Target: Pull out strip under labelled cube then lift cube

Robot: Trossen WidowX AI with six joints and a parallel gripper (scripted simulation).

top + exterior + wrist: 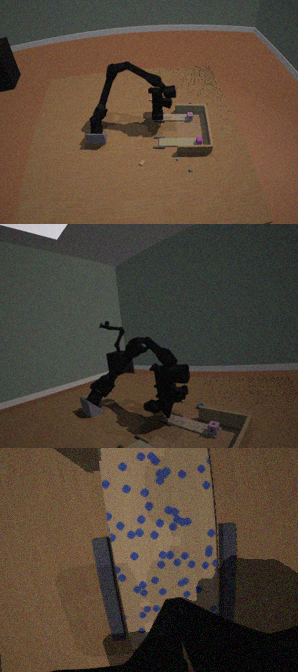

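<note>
Right now the labelled cube is 19 cm ahead of my gripper tip, 4 cm to the right of it and 2 cm above it. Round my gripper tip: blue piece: 10 cm ahead, 12 cm to the left.
</note>
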